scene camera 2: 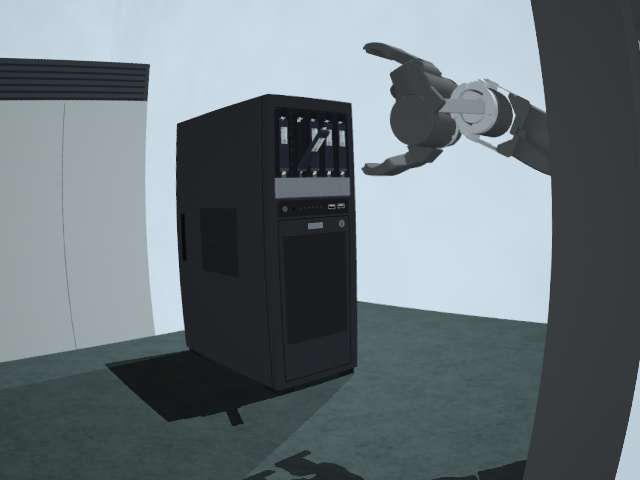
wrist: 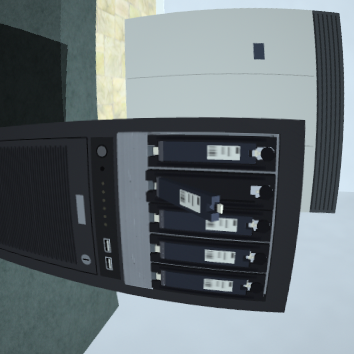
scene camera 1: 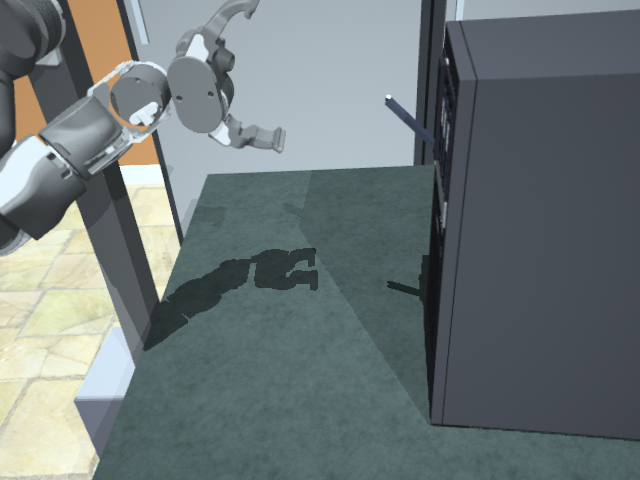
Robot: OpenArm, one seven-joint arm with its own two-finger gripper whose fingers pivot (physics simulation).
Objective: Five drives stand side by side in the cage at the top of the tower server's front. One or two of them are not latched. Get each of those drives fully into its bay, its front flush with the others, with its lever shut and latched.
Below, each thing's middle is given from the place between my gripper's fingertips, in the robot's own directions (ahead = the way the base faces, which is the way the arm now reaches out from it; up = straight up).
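The lever (wrist: 197,201) is 160 mm ahead of my hand, 40 mm to the right of it, and it sits 40 mm below my hand. And there's the tower server (scene camera 1: 524,327), which from my hand is 350 mm ahead, 80 mm to the right and 180 mm below.
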